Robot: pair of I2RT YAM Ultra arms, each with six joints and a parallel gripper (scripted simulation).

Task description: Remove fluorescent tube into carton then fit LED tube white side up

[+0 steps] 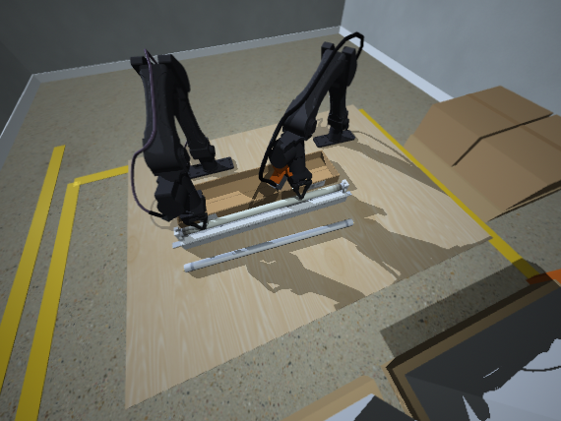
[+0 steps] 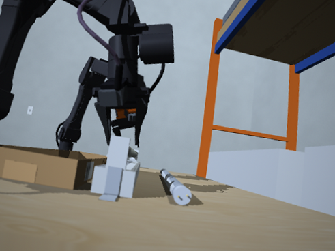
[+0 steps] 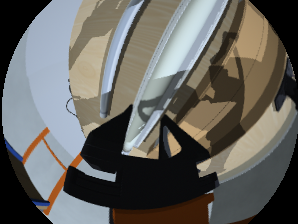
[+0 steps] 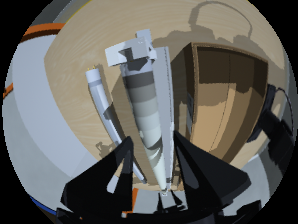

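Right now my left hand is 12 cm to the left of the old fluorescent tube, 2 cm above it and 1 cm short of it. From my left hand the other things lie so: brown carton: 13 cm behind, 12 cm to the right, 6 cm below; white fixture: 12 cm to the right, 3 cm below, 1 cm ahead; LED tube: 13 cm to the right, 12 cm ahead, 7 cm below.
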